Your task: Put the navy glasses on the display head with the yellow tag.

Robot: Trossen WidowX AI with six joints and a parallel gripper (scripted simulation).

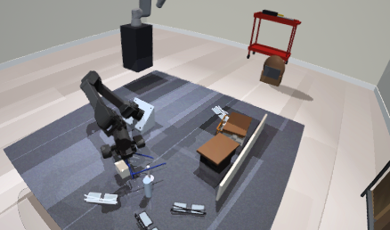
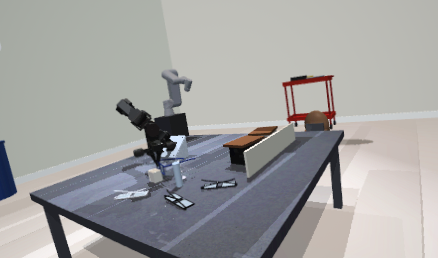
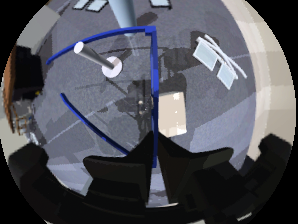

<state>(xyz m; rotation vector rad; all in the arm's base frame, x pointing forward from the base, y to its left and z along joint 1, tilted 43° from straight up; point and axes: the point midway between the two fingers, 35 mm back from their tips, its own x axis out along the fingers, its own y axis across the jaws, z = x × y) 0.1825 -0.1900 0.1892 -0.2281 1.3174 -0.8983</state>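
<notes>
Now: the white block 1 cm ahead of my gripper tip, 3 cm to the right of it and 3 cm below it. Round my gripper tip: white board 42 cm ahead, 40 cm to the left.
</notes>
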